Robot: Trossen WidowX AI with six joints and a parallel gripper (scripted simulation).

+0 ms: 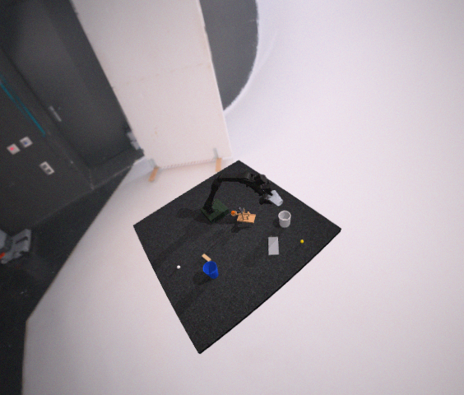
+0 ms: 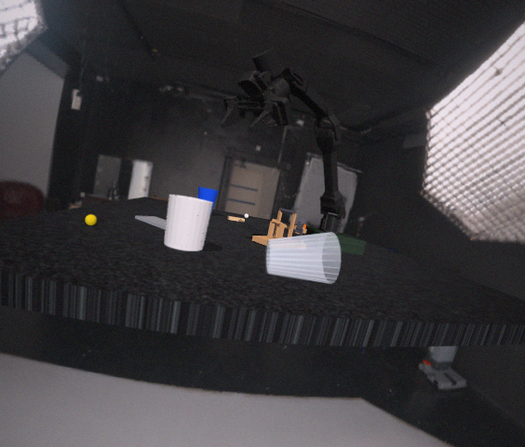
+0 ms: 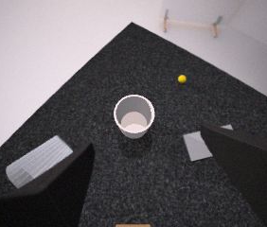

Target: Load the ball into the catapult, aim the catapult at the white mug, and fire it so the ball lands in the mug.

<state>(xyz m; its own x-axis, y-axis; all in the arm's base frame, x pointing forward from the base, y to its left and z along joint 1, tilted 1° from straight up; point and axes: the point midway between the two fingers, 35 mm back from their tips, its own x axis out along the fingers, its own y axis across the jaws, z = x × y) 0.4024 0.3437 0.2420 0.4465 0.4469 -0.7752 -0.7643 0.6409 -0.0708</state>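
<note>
My gripper tip is now 260 mm past the orange ball, 220 mm to the left of it and 210 mm above it. The rest, counted from my gripper tip: white mug: 60 mm ahead, 60 mm to the left, 250 mm below; then wooden catapult: 220 mm behind, 170 mm to the right, 220 mm below; then grey flat plate: 160 mm ahead, 140 mm to the right, 270 mm below.
</note>
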